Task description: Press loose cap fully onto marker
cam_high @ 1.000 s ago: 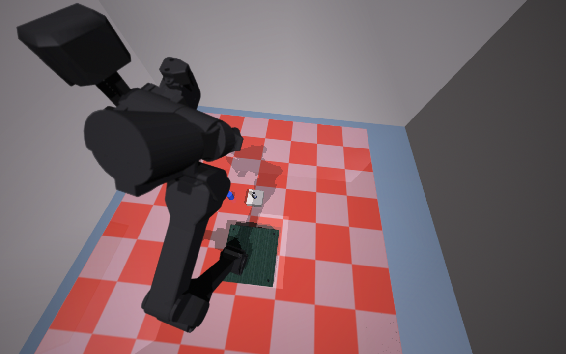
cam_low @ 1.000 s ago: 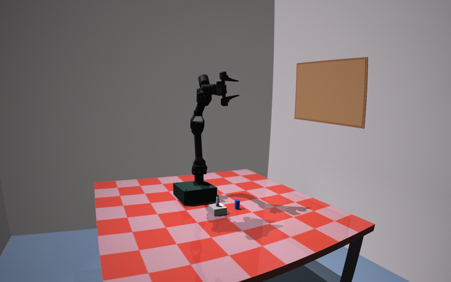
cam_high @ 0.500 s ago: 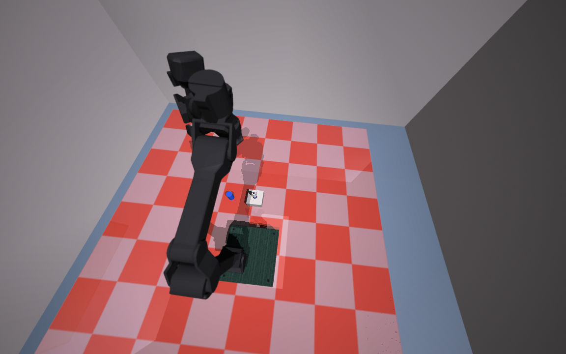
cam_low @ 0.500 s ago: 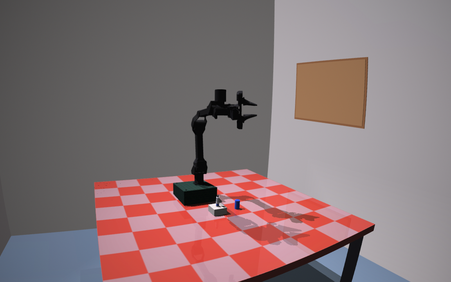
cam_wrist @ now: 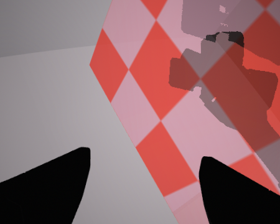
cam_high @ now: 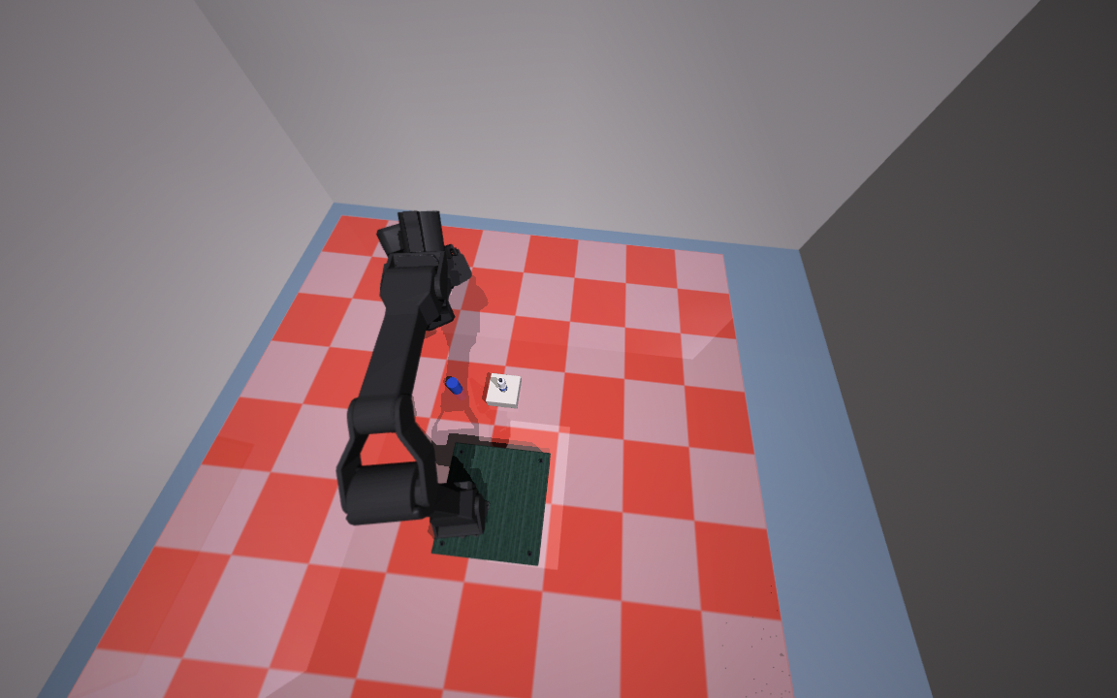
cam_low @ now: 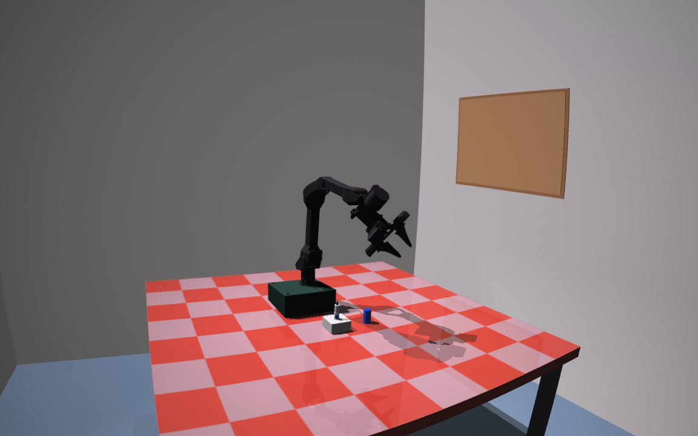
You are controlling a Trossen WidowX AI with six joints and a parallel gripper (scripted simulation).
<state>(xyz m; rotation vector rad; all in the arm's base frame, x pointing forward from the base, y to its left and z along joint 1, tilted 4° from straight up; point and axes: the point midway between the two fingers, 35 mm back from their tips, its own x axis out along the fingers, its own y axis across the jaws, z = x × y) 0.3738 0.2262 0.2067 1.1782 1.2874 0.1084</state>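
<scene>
My gripper tip is 270 mm above the blue cap, 120 mm past it and 80 mm to the left of it. From my gripper tip the other things lie so: holder block: 270 mm below, 200 mm to the right, 90 mm behind.
</scene>
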